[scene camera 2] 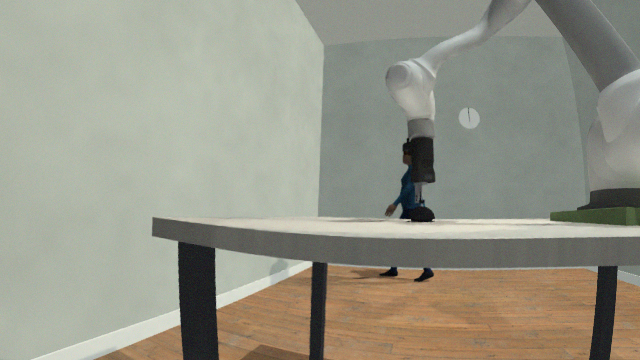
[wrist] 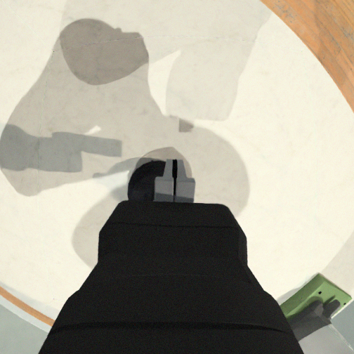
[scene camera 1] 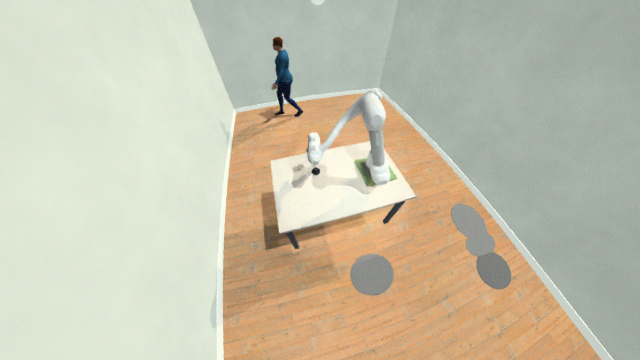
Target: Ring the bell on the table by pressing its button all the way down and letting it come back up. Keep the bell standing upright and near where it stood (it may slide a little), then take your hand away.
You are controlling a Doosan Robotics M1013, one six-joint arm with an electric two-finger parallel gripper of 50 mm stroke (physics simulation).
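Note:
The bell is a small black dome that stands upright on the white table. My gripper is shut, with nothing between its fingers. In the second scene view its fingertips are right at the small button on top of the dome, at about the button's height. Whether they touch it, and how far the button is down, is too small to tell. In the wrist view the fingers and the black gripper body hide part of the bell.
The arm's base stands on a green plate at the right of the table. A person in a blue top is on the floor behind the table. Shadows of the arm lie across the table top around the bell.

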